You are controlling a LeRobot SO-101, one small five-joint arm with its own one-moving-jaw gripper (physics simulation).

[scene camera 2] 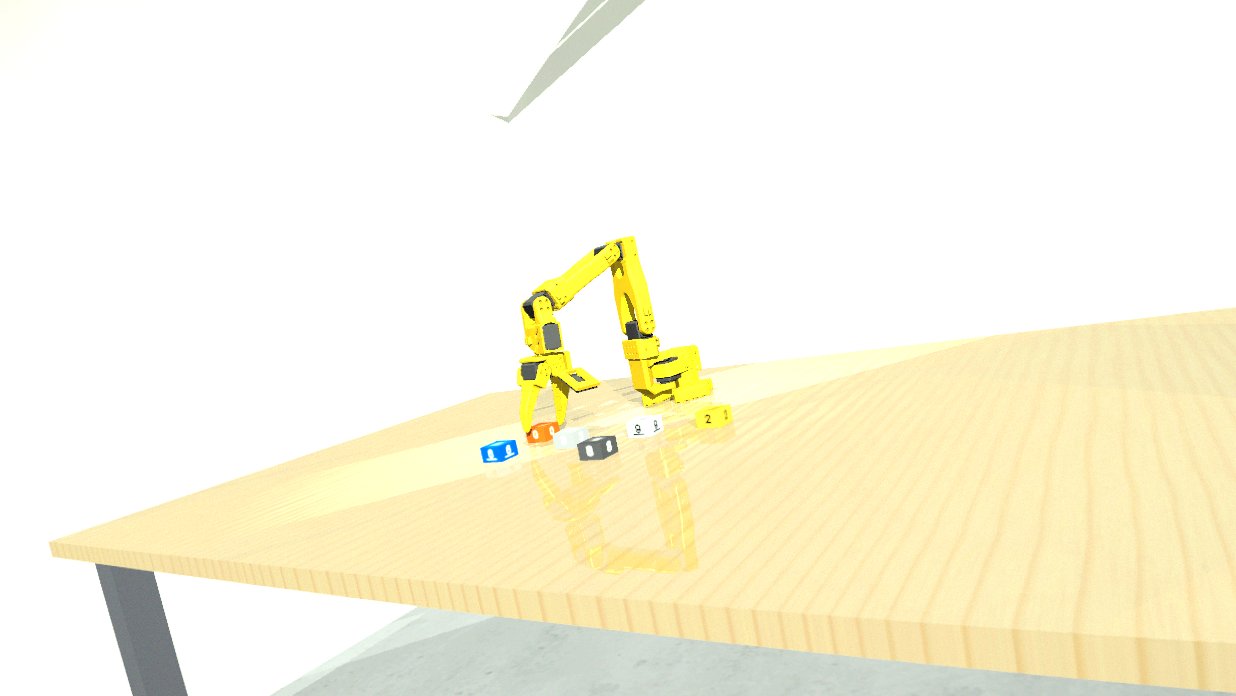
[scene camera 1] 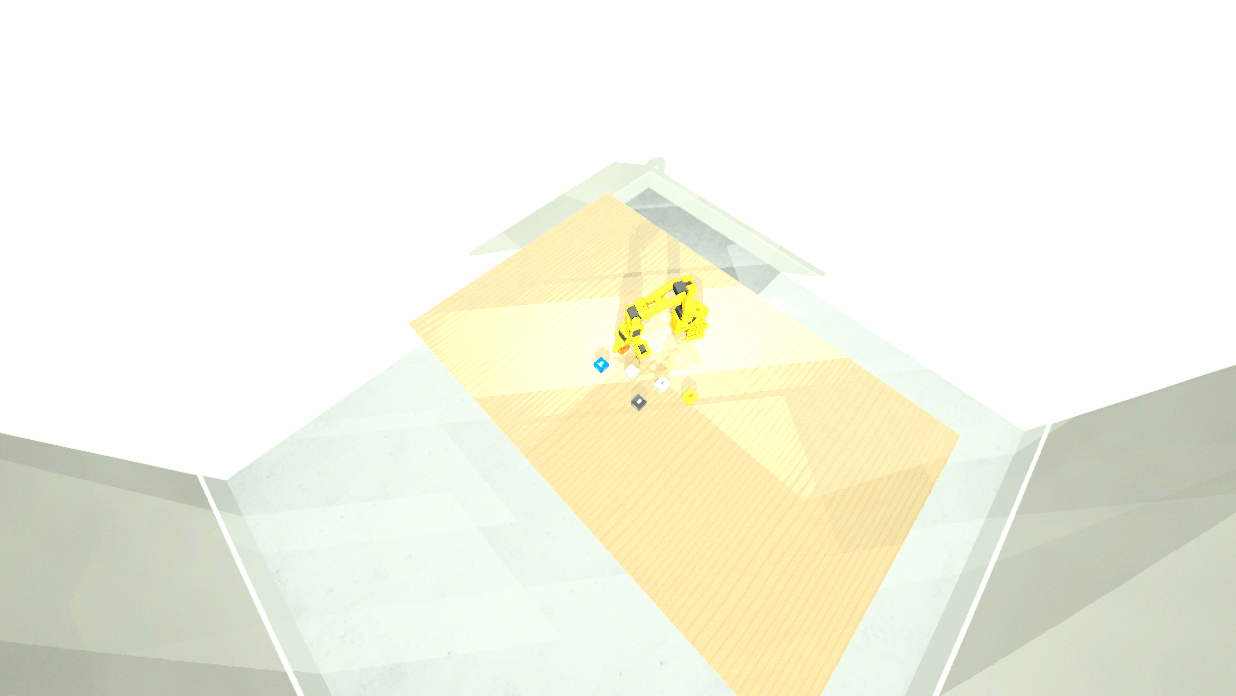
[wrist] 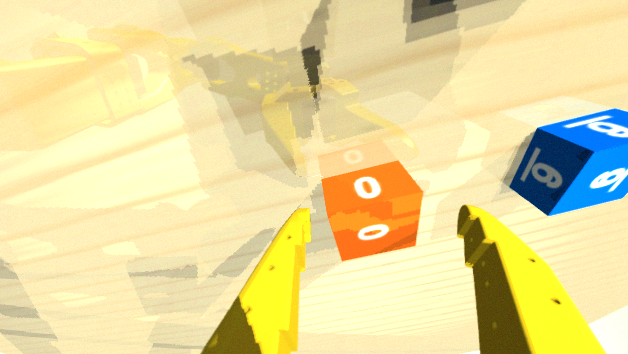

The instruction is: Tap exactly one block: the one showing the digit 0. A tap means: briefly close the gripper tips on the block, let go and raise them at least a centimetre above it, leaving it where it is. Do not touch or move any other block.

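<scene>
An orange block (scene camera 1: 623, 349) (scene camera 2: 543, 434) (wrist: 375, 215) shows a white 0 on its faces and sits on the table. In the wrist view it appears in the gap between the jaws, nearer the left jaw, with a space on each side. My gripper (scene camera 2: 544, 425) (wrist: 384, 209) is open, its two yellow jaws forming a V. The jaw tips are low around the orange block in scene camera 2, and neither plainly presses on it. In scene camera 1 the gripper partly covers the block.
A blue block (scene camera 1: 601, 364) (scene camera 2: 499, 451) (wrist: 575, 165) lies beyond the right jaw. A pale grey block (scene camera 1: 632, 370) (scene camera 2: 570, 437) is close to the orange one. A white block (scene camera 1: 661, 383) (scene camera 2: 644, 425), a dark block (scene camera 1: 638, 402) (scene camera 2: 597, 447) and a yellow block (scene camera 1: 689, 396) (scene camera 2: 713, 416) stand farther off.
</scene>
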